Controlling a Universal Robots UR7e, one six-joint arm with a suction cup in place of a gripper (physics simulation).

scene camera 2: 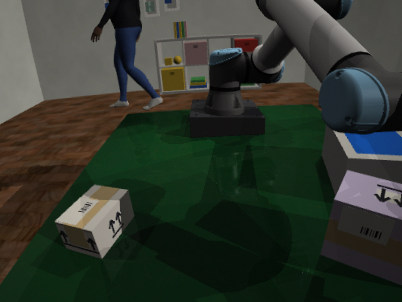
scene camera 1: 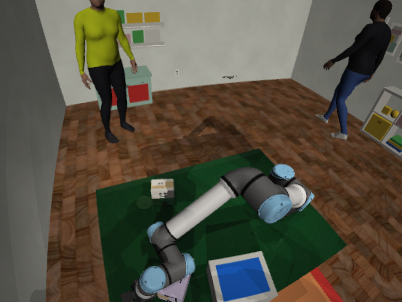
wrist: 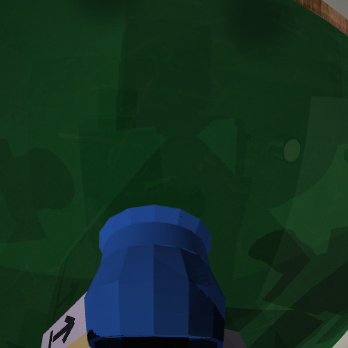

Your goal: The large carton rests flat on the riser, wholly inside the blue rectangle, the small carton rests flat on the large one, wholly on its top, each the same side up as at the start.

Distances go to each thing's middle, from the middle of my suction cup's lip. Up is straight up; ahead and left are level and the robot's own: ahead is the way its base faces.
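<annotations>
Counted from my suction cup: riser [scene camera 2: 367, 154], 4 cm to the left, 42 cm behind, 1 cm below; small carton [scene camera 2: 91, 226], 17 cm behind, 58 cm to the right, 3 cm below. Large carton [scene camera 2: 356, 235]: my suction cup 1 cm above it, 4 cm to the left of it, 16 cm past it.
</annotations>
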